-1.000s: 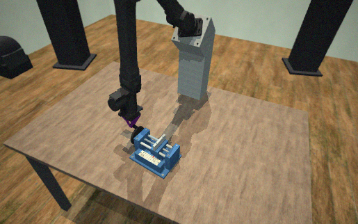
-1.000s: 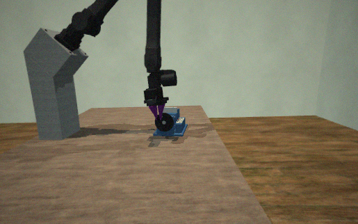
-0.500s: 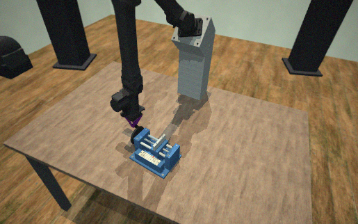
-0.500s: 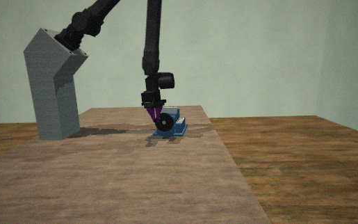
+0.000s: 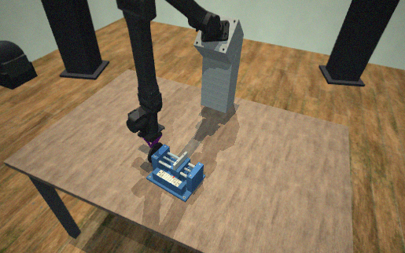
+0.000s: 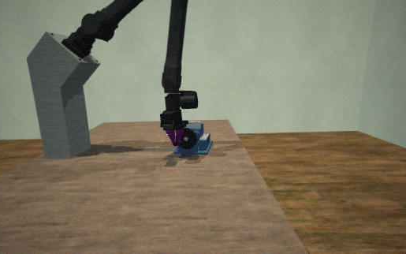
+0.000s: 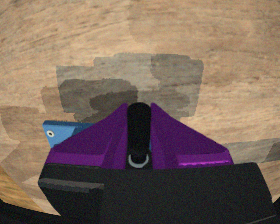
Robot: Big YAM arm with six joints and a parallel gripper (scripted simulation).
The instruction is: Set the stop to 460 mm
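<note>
The dark handle is 10 mm ahead of my hand and 10 mm to the left of it. From my hand the other things lie so: black handwheel 20 mm ahead, 20 mm to the left; then stop fixture 120 mm ahead, 140 mm to the left, 30 mm above.
</note>
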